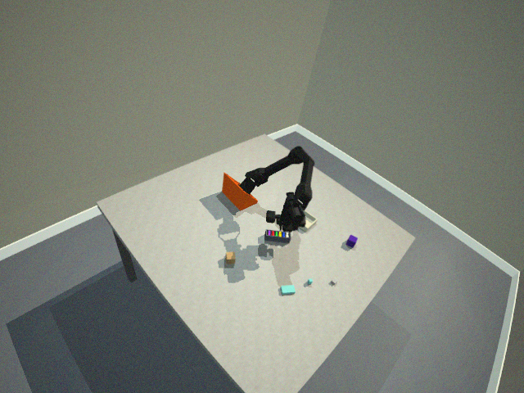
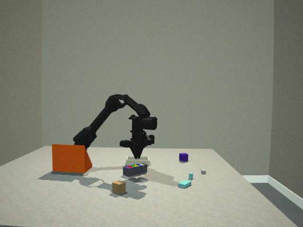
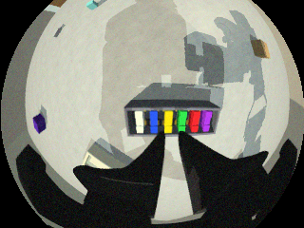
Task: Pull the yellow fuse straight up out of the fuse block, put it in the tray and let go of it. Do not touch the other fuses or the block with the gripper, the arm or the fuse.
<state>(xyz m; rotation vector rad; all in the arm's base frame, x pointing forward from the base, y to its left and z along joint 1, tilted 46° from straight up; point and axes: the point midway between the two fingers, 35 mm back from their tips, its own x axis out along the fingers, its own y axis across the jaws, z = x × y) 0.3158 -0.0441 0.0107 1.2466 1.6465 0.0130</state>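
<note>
Right now my gripper tip is 50 mm above the yellow fuse. Round my gripper tip: cream tray: 20 mm behind, 200 mm to the left, 70 mm below; then small cyan block: 270 mm ahead, 70 mm to the right, 60 mm below; then tan cube: 50 mm behind, 280 mm to the right, 60 mm below.
</note>
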